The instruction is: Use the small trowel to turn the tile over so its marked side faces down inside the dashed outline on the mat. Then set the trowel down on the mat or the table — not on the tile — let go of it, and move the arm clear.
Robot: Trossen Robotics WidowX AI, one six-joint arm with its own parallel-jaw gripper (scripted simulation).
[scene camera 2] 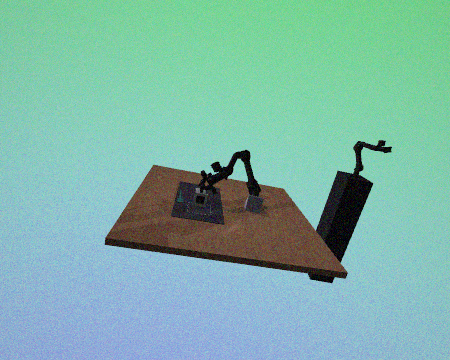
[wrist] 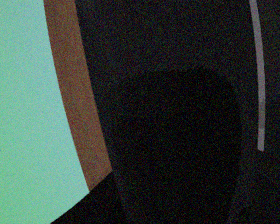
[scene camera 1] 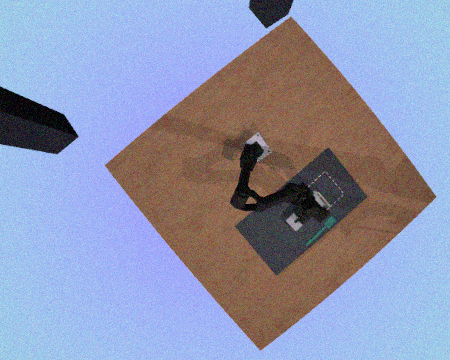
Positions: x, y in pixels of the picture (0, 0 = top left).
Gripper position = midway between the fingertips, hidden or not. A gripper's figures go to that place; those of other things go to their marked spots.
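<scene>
A dark rounded shape (wrist: 181, 98) lies 3 cm from the lens, while the gripper (wrist: 179, 156) is 10 cm from the lens.
</scene>
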